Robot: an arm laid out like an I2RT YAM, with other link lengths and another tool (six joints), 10 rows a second.
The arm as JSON. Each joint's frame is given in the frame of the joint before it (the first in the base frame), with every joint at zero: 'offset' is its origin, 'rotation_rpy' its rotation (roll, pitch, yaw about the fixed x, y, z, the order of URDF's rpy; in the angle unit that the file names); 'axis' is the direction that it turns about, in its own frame. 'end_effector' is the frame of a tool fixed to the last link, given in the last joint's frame.
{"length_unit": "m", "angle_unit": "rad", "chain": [
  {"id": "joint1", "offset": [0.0, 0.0, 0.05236], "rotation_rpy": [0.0, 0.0, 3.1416], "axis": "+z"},
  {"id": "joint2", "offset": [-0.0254, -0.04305, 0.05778], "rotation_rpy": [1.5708, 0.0, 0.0], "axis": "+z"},
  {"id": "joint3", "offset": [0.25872, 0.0, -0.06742], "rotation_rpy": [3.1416, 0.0, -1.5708], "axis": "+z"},
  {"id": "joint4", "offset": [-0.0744, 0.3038, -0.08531], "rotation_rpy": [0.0, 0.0, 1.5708], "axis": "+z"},
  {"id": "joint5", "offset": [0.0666, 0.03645, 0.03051], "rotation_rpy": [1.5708, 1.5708, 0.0], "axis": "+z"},
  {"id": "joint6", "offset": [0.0, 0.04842, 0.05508], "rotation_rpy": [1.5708, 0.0, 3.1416], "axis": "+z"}
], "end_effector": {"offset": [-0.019, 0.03, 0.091], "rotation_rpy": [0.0, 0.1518, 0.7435]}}
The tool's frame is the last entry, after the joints.
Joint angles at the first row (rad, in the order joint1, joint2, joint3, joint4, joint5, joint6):
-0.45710, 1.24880, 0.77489, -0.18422, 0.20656, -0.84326
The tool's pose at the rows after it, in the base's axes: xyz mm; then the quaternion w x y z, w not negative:
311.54 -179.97 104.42 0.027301 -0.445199 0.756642 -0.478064
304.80 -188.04 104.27 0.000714 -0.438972 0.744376 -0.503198
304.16 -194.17 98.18 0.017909 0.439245 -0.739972 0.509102
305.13 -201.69 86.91 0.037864 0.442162 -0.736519 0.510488
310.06 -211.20 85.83 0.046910 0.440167 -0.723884 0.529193
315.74 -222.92 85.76 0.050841 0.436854 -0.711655 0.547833
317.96 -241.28 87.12 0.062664 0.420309 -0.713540 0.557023
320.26 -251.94 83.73 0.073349 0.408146 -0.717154 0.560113
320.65 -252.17 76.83 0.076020 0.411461 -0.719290 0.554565
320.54 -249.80 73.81 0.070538 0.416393 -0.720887 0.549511
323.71 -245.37 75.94 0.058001 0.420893 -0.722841 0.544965
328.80 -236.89 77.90 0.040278 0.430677 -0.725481 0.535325
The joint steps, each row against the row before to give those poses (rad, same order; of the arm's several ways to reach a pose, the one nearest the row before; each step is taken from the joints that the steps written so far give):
-0.01384, -0.03536, -0.07821, 0.03687, 0.06767, -0.07067
-0.00304, -0.01542, -0.03541, 0.05668, 0.06004, -0.04472
-0.00309, 0.02894, -0.00624, 0.03687, 0.03077, -0.02457
-0.00611, 0.05362, -0.00153, 0.04751, 0.02606, -0.02604
-0.00764, 0.03246, -0.00307, 0.07819, 0.01693, -0.04140
-0.01688, 0.03523, 0.00148, 0.08261, -0.00002, -0.04146
-0.03365, 0.04904, 0.03053, 0.04323, 0.01074, -0.01233
-0.01388, 0.04761, 0.02310, 0.03071, 0.01992, 0.00153
-0.00006, 0.02153, 0.00163, 0.00471, 0.00007, 0.00151
0.00001, -0.00150, -0.00463, -0.00762, -0.01531, 0.00460
0.00608, -0.01067, 0.00614, -0.02451, -0.02149, 0.01378
0.01375, -0.01231, 0.01073, -0.04141, -0.03067, 0.01995

